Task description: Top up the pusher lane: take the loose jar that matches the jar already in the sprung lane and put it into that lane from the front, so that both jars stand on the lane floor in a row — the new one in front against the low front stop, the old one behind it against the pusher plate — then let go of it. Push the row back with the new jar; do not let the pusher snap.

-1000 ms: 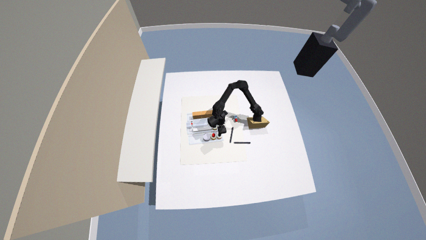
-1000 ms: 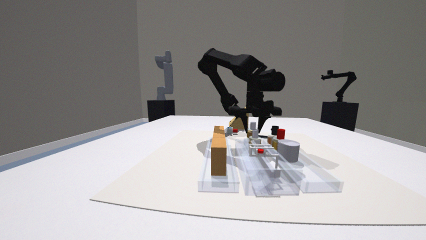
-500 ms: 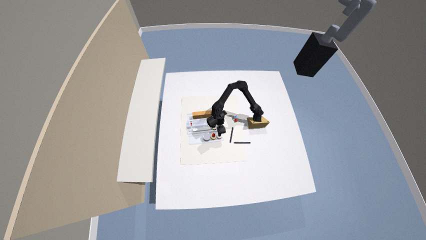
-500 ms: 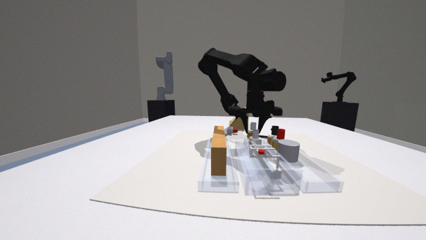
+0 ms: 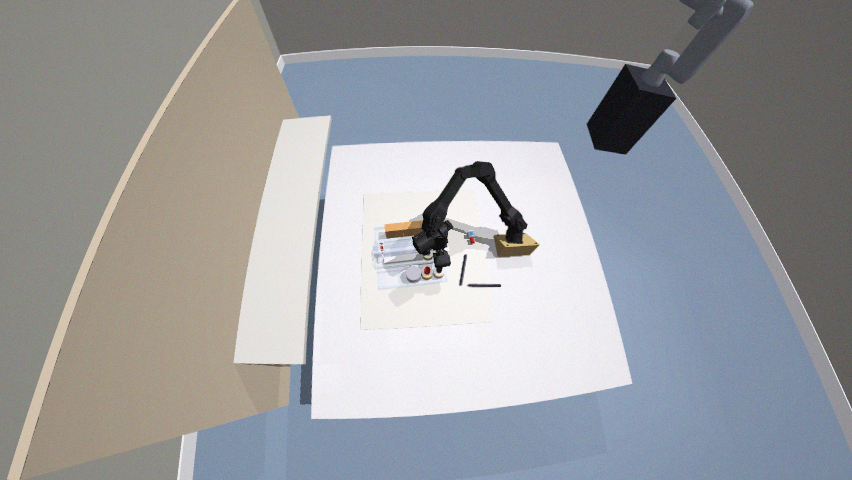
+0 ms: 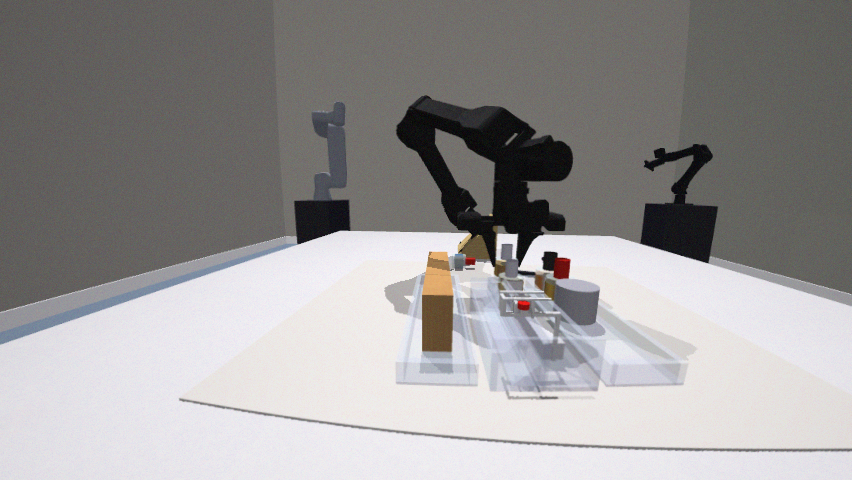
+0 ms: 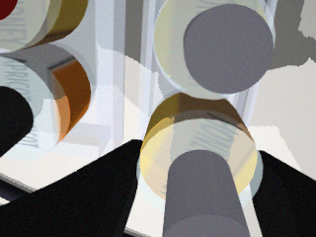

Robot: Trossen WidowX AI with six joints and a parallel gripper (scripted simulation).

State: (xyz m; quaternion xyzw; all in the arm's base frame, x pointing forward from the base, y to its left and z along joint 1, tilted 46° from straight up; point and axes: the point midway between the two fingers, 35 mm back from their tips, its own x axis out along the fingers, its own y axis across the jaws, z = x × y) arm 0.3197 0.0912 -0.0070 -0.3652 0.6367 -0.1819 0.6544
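My gripper tip is 9 cm short of the wide grey cylinder, 10 cm to the right of it and 2 cm above it. Round my gripper tip: red mark 23 cm ahead, 1 cm to the left, 2 cm above; then sprung lane 15 cm ahead, 1 cm to the left, 3 cm below.
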